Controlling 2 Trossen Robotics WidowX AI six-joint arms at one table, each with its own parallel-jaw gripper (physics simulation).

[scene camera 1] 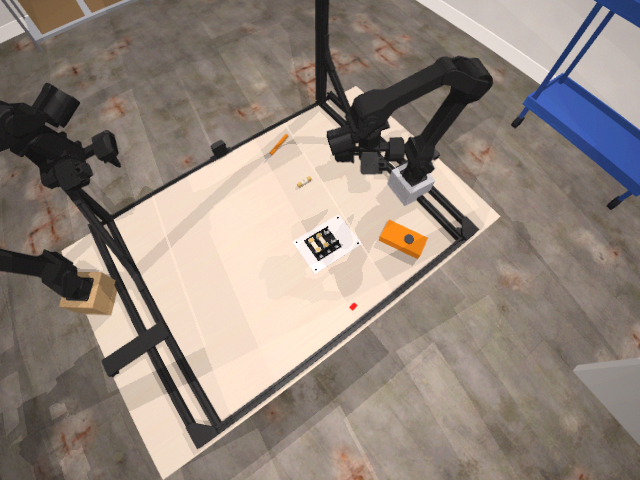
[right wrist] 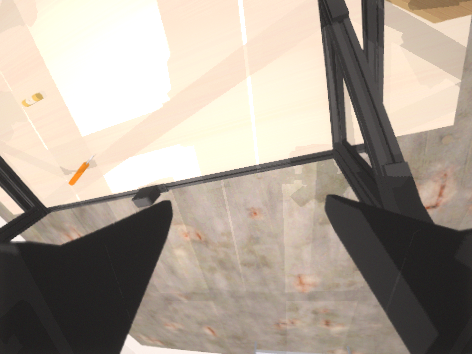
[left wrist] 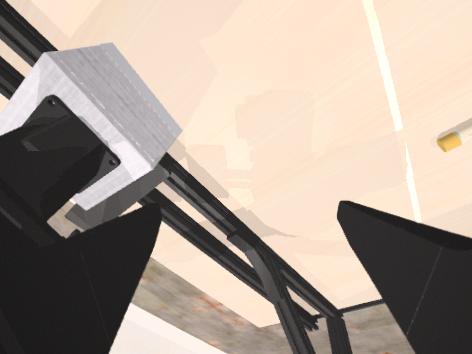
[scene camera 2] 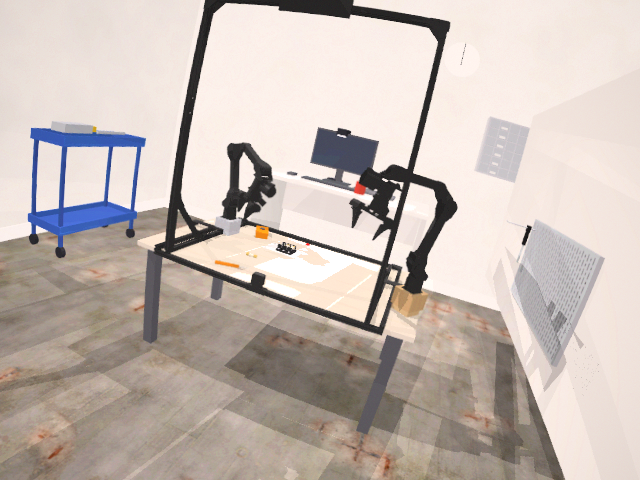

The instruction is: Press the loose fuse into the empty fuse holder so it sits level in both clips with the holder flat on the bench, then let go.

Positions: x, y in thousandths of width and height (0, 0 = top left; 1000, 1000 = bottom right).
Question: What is my right gripper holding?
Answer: Nothing.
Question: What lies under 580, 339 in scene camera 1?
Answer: My left gripper.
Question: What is my left gripper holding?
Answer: Nothing.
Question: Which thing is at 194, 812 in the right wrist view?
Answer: My right gripper.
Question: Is my right gripper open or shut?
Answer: Open.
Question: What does the orange box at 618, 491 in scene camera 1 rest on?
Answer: The table.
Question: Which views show my right gripper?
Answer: Scene camera 1, the right wrist view and scene camera 2 only.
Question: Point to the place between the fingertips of my right gripper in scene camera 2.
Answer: At 566, 489
